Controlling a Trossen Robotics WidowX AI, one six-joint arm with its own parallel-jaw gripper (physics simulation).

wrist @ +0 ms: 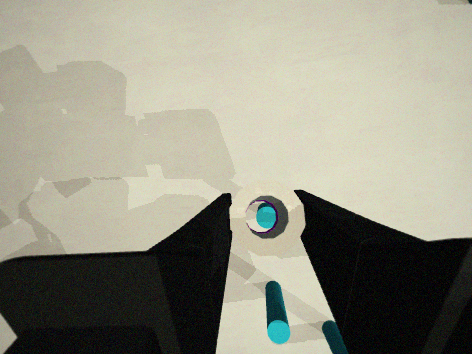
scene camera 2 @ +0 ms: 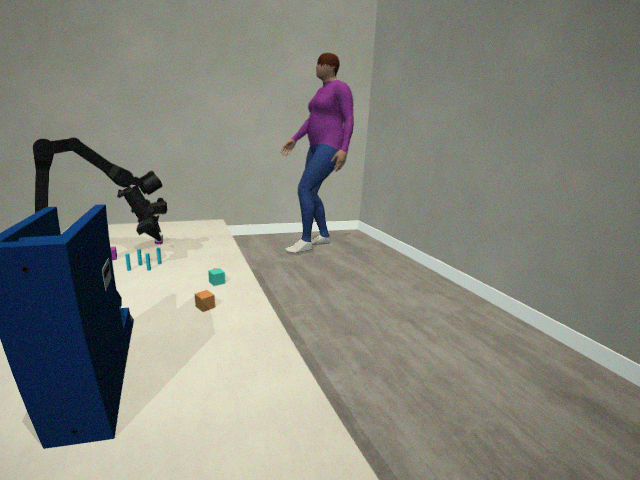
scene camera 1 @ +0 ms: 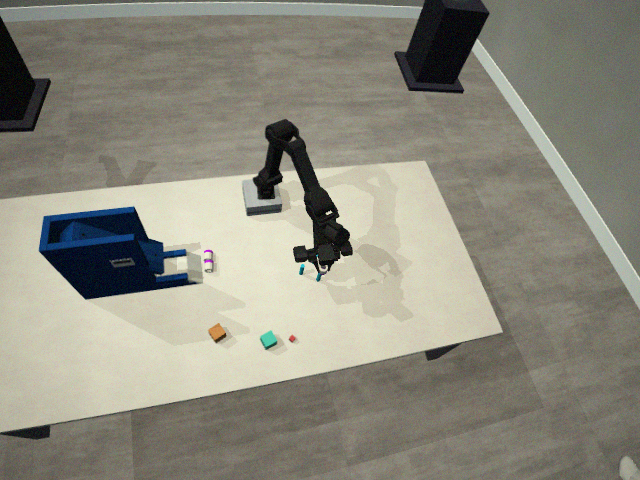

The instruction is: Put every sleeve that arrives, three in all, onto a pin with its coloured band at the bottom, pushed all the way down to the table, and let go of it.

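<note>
My gripper (scene camera 1: 322, 267) (scene camera 2: 157, 237) (wrist: 261, 200) is shut on a whitish sleeve (scene camera 1: 323, 269) (scene camera 2: 159, 240) (wrist: 265, 247), held upright with its purple band at the lower end. In scene camera 2 the sleeve is above a teal pin (scene camera 2: 159, 255), with a gap between them. In the wrist view a teal pin top (wrist: 266, 217) shows through the sleeve's bore, slightly off its middle. Other bare teal pins (scene camera 1: 301, 269) (scene camera 2: 128, 261) (wrist: 278, 320) stand nearby. Two white sleeves (scene camera 1: 208, 255) (scene camera 1: 208, 266) with purple bands lie end to end beyond the chute's mouth.
The tall blue dispenser (scene camera 1: 103, 268) (scene camera 2: 87, 320) with its chute rails stands at the left of the table in scene camera 1. An orange cube (scene camera 1: 217, 332) (scene camera 2: 205, 300), a teal-green cube (scene camera 1: 268, 339) (scene camera 2: 216, 276) and a small red cube (scene camera 1: 292, 338) lie towards the front edge.
</note>
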